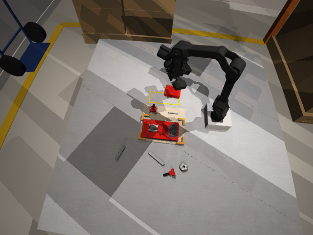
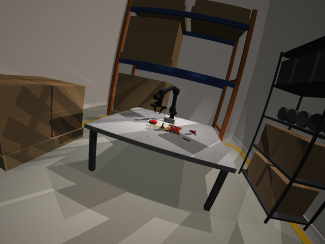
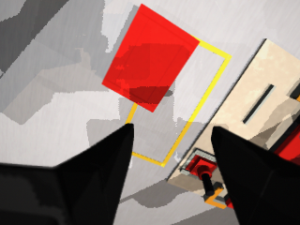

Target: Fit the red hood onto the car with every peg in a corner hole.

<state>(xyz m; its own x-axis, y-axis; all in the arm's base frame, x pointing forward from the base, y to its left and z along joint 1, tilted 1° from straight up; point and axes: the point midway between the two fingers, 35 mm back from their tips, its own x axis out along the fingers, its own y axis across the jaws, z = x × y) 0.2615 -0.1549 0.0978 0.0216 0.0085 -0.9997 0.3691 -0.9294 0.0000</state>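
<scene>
My gripper tip is 1 cm past the red hood, 3 cm to the left of it and 11 cm above it. The rest, counted from my gripper tip: grey engine block: 9 cm ahead, 24 cm to the left, 10 cm below.
</scene>
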